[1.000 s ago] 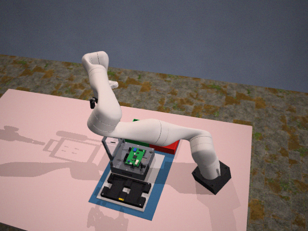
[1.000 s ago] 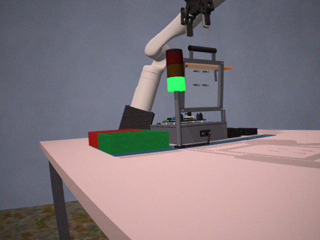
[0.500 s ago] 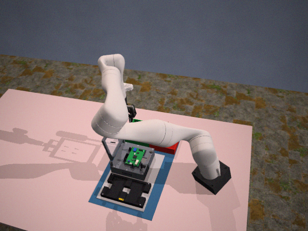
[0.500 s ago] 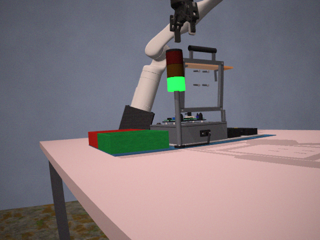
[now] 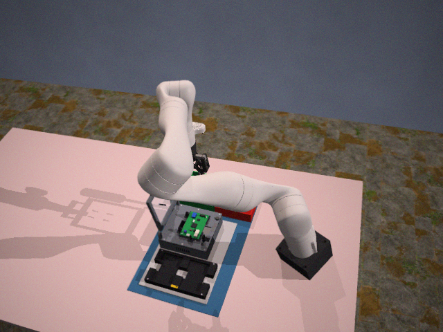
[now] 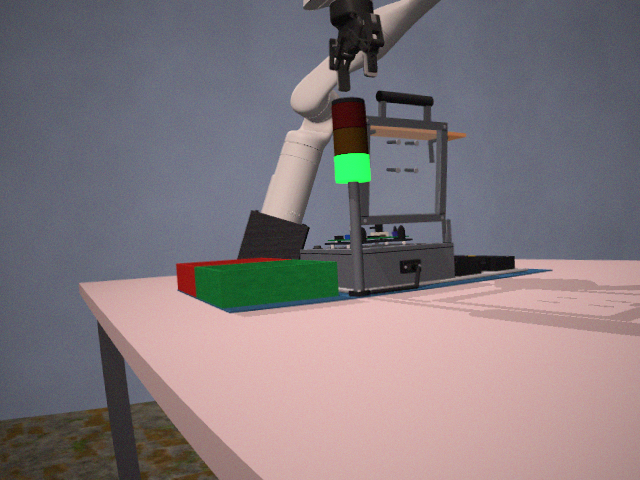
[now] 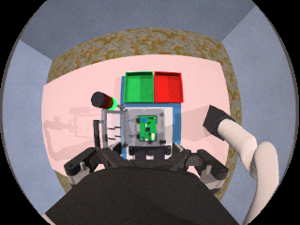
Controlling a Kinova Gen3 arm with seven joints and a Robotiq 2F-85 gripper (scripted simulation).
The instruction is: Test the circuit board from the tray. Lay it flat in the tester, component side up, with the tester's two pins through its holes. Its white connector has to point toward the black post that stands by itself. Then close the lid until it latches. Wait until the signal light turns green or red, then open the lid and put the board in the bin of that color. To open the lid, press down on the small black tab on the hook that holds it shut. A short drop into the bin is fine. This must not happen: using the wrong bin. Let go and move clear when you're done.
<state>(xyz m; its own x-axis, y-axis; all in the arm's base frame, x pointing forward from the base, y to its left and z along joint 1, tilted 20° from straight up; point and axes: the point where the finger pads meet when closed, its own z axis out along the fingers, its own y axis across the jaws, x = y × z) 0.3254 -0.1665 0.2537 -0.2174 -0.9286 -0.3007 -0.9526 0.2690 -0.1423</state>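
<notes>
Right now the green circuit board is 260 mm below my hand. Round my hand: tester lid 110 mm ahead, 20 mm to the right, 150 mm below; then green bin 200 mm to the right, 320 mm below; then red bin 140 mm behind, 170 mm to the right, 320 mm below.
</notes>
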